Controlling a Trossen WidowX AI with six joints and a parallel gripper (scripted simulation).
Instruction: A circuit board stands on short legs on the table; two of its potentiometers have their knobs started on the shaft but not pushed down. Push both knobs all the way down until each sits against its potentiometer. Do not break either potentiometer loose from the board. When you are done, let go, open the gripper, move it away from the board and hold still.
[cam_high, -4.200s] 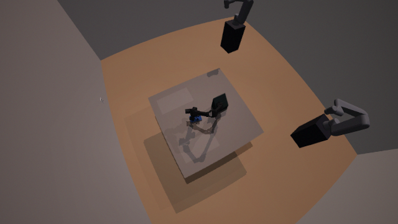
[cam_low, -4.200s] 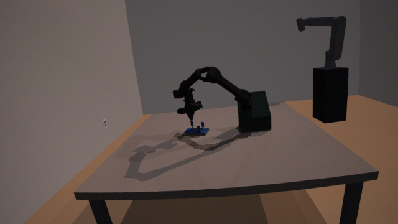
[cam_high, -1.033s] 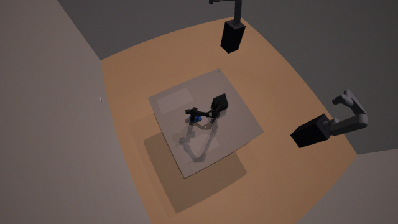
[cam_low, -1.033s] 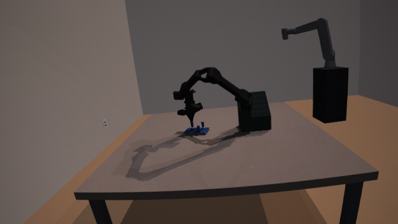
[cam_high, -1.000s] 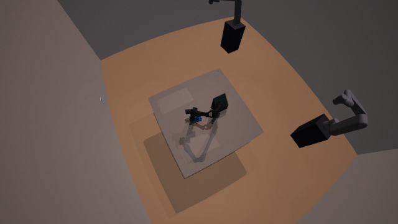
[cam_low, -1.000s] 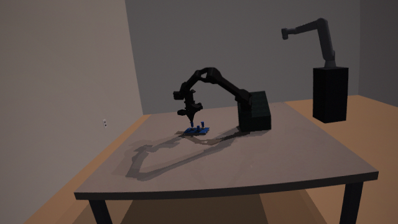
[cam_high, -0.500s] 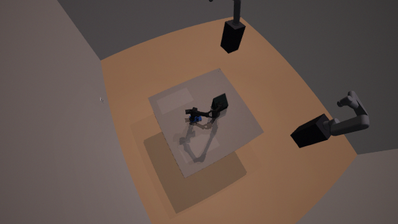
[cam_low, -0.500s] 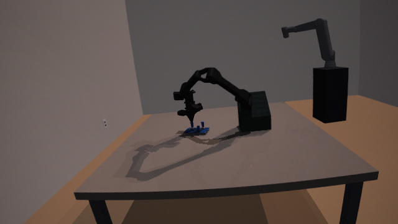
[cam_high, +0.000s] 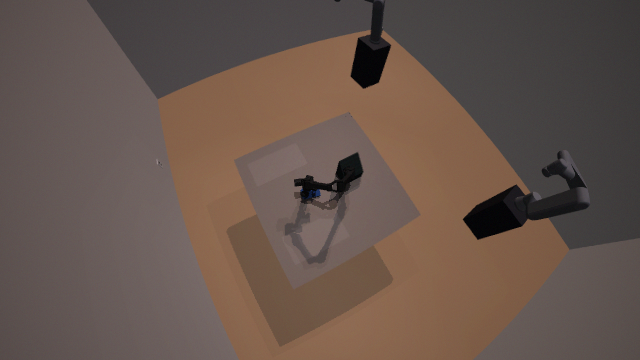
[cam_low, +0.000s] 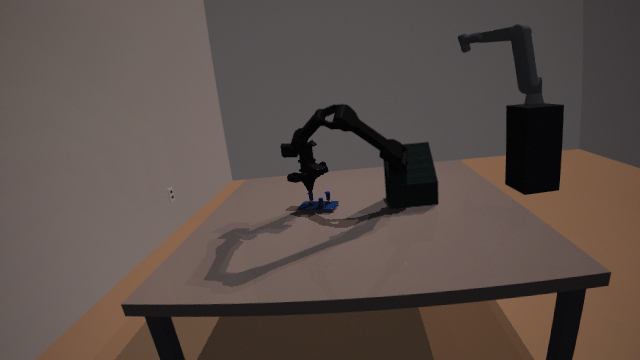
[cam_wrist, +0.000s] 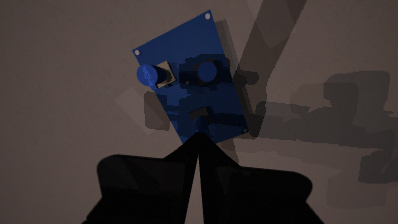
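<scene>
Now: the knob 1 cm below my gripper tip.
</scene>
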